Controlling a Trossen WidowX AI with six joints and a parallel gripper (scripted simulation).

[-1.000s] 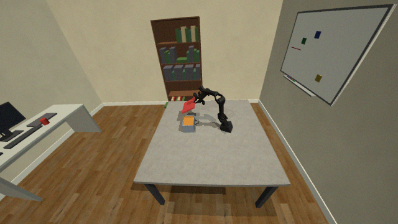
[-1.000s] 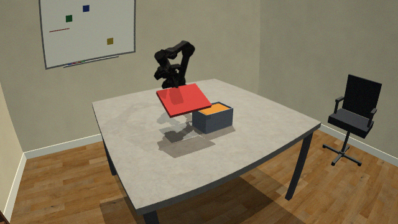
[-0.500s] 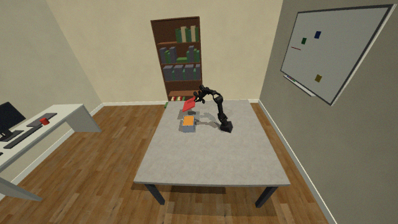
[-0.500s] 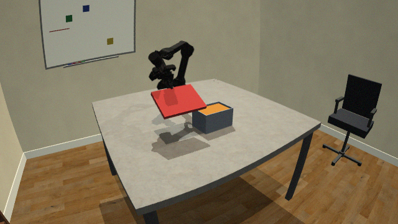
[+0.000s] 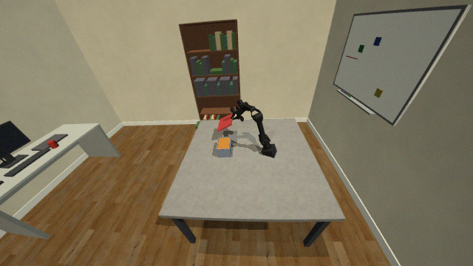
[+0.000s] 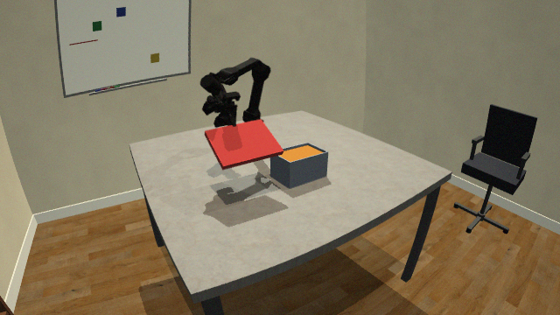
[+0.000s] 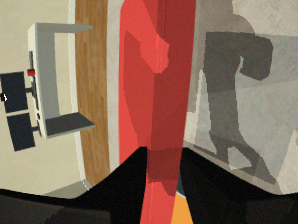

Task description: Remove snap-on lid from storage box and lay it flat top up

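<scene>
My hand is 100 mm short of the red lid and 50 mm above it. Round my hand: grey storage box (250 mm to the left, 200 mm below, 100 mm ahead).
</scene>
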